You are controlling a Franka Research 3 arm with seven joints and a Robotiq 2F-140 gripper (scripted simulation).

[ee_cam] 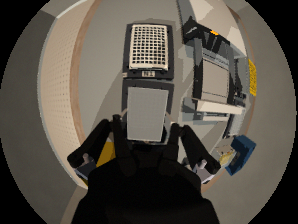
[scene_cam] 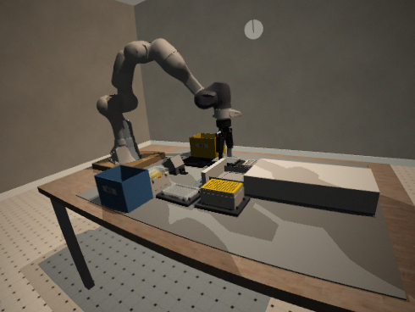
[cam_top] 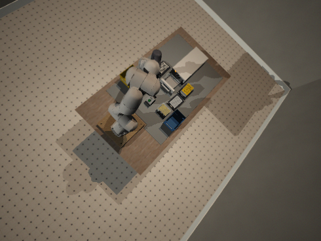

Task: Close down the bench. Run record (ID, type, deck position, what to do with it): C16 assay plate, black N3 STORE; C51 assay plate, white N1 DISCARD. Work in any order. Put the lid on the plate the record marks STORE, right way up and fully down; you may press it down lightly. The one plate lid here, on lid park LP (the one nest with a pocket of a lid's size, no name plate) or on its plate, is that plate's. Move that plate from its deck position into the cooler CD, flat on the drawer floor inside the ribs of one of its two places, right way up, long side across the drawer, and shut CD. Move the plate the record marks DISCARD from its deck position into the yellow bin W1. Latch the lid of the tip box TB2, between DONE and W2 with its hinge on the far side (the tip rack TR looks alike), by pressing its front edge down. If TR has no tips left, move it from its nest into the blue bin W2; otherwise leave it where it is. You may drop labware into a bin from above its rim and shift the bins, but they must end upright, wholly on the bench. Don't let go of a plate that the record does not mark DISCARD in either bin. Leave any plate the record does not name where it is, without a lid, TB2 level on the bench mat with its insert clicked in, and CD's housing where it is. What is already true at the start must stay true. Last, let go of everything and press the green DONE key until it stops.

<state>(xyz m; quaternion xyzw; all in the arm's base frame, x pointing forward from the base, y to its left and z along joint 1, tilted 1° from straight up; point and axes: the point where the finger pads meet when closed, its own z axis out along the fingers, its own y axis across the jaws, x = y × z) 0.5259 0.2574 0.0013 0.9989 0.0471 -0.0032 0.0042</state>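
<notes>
The grey plate lid lies 1 cm below my hand. Round my hand: white assay plate (17 cm ahead, 2 cm to the left, 2 cm below); yellow bin W1 (20 cm behind, 11 cm to the left); cooler drawer (18 cm ahead, 17 cm to the right, 1 cm below).
</notes>
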